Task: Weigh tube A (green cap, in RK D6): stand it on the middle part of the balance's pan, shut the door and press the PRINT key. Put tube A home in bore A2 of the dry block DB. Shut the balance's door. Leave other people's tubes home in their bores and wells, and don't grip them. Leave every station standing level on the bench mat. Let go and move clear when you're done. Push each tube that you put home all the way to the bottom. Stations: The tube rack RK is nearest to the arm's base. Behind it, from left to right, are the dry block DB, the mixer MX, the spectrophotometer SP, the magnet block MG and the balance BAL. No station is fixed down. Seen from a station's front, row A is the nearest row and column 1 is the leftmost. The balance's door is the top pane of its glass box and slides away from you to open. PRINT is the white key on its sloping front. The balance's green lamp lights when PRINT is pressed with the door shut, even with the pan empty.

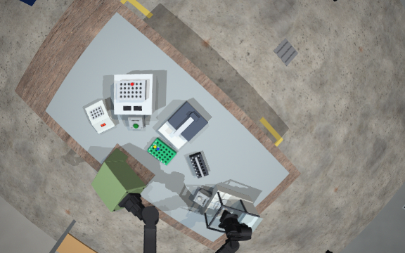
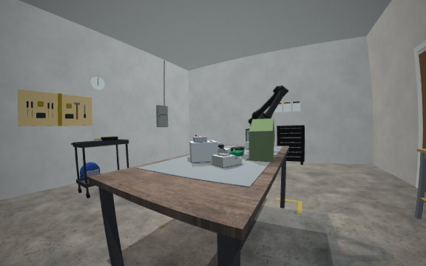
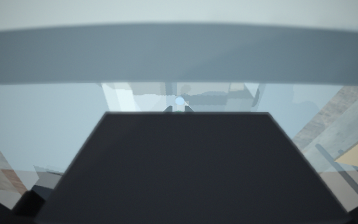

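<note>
My gripper is now 20 mm above the green-capped tube. The rest, counted from my hand: sliding door: 30 mm ahead, 80 mm to the right, 80 mm above; then white print key: 50 mm behind, 140 mm to the left, 60 mm below; then balance pan: 50 mm below.
</note>
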